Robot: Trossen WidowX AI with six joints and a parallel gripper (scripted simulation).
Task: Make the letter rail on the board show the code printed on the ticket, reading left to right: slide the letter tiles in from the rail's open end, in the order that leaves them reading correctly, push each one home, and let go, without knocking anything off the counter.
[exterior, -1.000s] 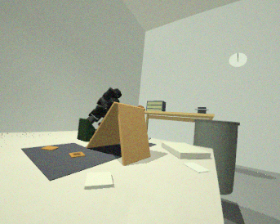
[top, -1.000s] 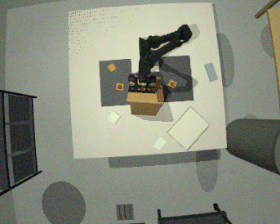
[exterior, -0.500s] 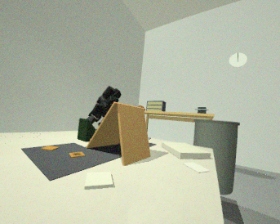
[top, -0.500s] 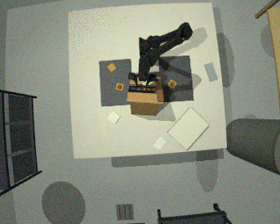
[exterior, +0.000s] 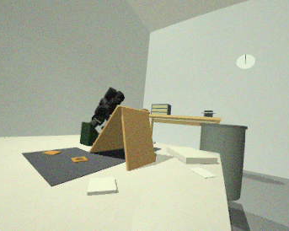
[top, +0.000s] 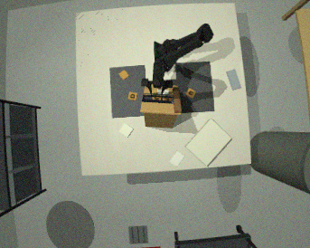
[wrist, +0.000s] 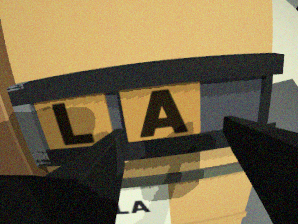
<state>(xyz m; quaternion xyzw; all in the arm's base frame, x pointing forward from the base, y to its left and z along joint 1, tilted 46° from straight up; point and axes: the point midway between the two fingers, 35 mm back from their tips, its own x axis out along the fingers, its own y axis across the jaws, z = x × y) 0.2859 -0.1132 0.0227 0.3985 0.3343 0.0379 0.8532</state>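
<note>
My gripper tip is now 10 cm above the white ticket, 5 cm to the right of it and 3 cm past it. Round my gripper tip: dark mat 19 cm below, 11 cm behind, 6 cm to the left; white card 25 cm to the right, 19 cm below, 19 cm ahead; white box 36 cm ahead, 34 cm to the left, 17 cm below.
</note>
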